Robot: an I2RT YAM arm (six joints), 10 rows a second.
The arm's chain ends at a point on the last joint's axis. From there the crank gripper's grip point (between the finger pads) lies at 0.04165 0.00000 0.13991 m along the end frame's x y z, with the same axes.
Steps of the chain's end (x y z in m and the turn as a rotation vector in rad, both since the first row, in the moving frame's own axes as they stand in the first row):
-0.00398, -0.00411, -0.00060, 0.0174, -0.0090, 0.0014
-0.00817, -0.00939, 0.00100, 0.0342, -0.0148, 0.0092
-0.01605, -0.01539, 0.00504, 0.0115, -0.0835, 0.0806
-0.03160, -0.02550, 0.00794, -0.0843, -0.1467, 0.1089
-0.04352, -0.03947, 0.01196, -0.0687, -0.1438, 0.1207
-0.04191, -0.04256, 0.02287, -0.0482, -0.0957, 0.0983
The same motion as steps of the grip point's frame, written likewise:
-0.00524, -0.00649, -0.00025, 0.0174, -0.0090, 0.0014
-0.01022, -0.01381, 0.00153, 0.0342, -0.0148, 0.0092
-0.02792, -0.01414, 0.00803, 0.0115, -0.0835, 0.0806
-0.05332, -0.01014, 0.01182, -0.0843, -0.1467, 0.1089
-0.06482, -0.02593, 0.01597, -0.0687, -0.1438, 0.1207
-0.05597, -0.03232, 0.02594, -0.0482, -0.0957, 0.0983

